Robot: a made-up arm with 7 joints.
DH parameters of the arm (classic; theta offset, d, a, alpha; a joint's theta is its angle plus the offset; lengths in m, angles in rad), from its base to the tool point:
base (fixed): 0 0.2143 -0.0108 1.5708
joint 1: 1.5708 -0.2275 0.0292 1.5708
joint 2: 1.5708 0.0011 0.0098 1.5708
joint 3: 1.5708 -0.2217 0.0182 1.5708
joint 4: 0 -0.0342 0.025 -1.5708
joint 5: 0 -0.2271 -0.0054 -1.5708
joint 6: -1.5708 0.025 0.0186 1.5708
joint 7: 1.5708 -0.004 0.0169 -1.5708
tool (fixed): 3.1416 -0.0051 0 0
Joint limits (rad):
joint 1: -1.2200..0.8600
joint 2: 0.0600..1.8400
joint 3: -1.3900..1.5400
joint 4: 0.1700..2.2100
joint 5: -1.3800..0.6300
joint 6: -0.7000..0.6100
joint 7: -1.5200..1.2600
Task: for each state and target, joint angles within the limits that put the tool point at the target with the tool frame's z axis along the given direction. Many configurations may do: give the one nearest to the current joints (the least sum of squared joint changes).
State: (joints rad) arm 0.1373 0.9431 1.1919 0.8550 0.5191 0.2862 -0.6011
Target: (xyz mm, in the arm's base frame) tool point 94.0 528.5 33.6 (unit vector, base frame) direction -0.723 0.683 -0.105
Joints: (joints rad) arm 0.1657 0.5003 0.8310 0.7698 0.2114 0.2299 -1.3696
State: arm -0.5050 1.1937 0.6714 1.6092 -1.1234 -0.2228 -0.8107
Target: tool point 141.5 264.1 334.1 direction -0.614 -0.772 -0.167
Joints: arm -0.5824 1.8400 0.8463 2.1765 -1.3768 -0.3963 -1.4516
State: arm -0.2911 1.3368 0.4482 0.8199 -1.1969 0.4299 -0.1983
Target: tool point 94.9 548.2 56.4 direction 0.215 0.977 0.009
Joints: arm -0.4997 0.8232 0.5202 0.8162 -1.1451 0.5864 -0.1353
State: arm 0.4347 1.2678 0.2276 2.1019 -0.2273 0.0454 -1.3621
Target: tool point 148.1 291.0 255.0 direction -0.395 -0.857 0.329
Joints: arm -0.1719 1.8156 -0.0456 2.1982 -1.1333 0.1991 -1.4947
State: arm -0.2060 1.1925 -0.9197 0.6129 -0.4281 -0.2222 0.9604
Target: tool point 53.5 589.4 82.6 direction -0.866 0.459 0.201
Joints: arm -0.3669 1.8240 -1.3900 0.9656 -0.4105 -0.2908 1.2585
